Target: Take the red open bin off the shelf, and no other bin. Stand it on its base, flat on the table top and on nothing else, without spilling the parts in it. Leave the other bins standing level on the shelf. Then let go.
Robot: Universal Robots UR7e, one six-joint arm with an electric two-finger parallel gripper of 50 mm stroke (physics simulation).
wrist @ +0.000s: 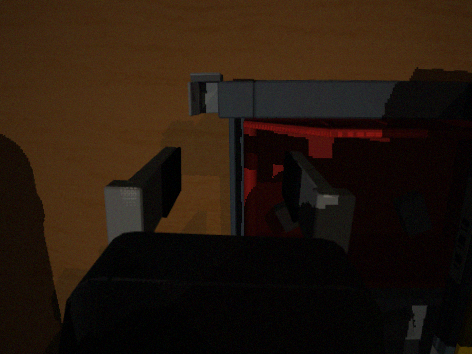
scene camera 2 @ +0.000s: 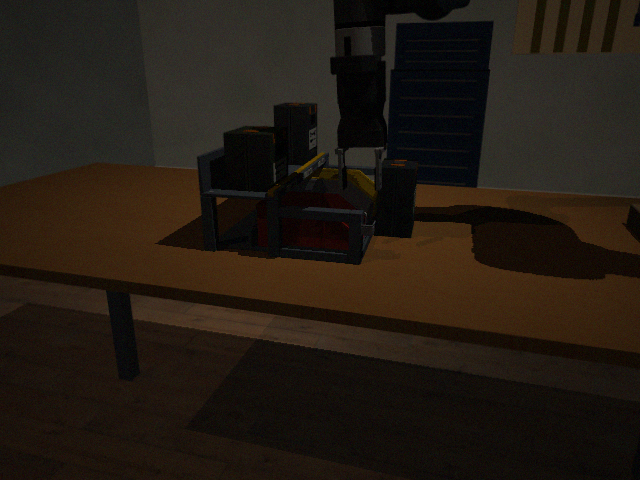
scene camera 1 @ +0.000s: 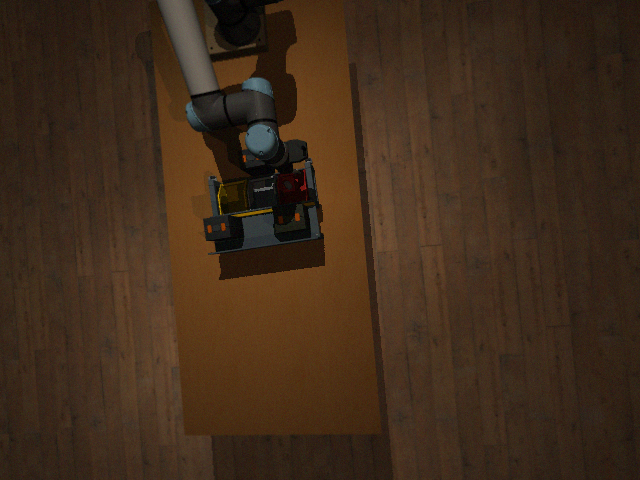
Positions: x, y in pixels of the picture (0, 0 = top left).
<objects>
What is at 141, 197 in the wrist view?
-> My gripper.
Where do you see a black box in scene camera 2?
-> At 396, 199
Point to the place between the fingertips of my gripper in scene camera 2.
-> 360, 188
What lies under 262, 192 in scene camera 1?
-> A grey bin.
</objects>
